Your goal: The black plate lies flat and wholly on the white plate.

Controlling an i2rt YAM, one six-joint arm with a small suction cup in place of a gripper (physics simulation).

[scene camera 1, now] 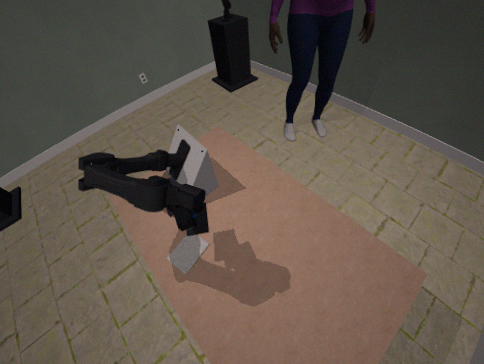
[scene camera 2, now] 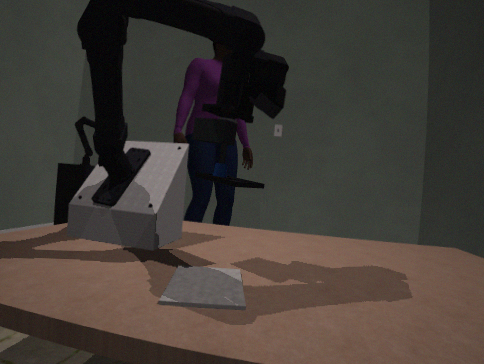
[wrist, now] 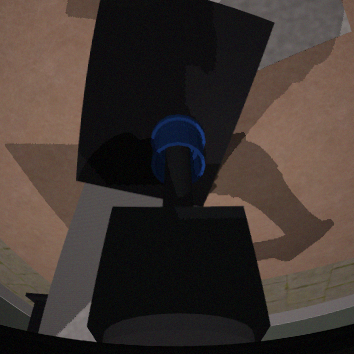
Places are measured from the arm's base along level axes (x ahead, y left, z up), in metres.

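Where they show: hand at its tool point: (scene camera 1: 193,216) (scene camera 2: 218,181) (wrist: 177,129); arm's base at its link origin: (scene camera 1: 179,160) (scene camera 2: 123,175).
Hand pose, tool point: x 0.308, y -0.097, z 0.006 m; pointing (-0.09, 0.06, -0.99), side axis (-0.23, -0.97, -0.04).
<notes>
Each offset is from my tool point to the top centre of the thing. Level surfaces: height alone.
My suction cup (scene camera 1: 194,217) (scene camera 2: 220,170) (wrist: 178,137), blue, is on the upper face of the black plate @[dx +0.020, dy +0.004, dz +0.016 m] (scene camera 1: 201,220) (scene camera 2: 246,183) (wrist: 145,65), near one end of it. The plate hangs from the cup high above the table, seen nearly edge-on in scene camera 2. The white plate @[dx +0.029, dy -0.104, dz -0.168 m] (scene camera 1: 187,255) (scene camera 2: 205,287) (wrist: 305,30) lies flat on the table, below the black plate and apart from it. In the wrist view the black plate covers part of the white plate's corner, at the upper right.
The arm stands on a pale wedge-shaped block (scene camera 1: 206,177) (scene camera 2: 171,202) (wrist: 75,245) on the brownish table @[dz -0.174 m] (scene camera 1: 320,250) (scene camera 2: 350,250). The arm's shadow falls across the table and part of the white plate. A person (scene camera 1: 320,45) and a black pedestal (scene camera 1: 231,50) stand beyond the table.
</notes>
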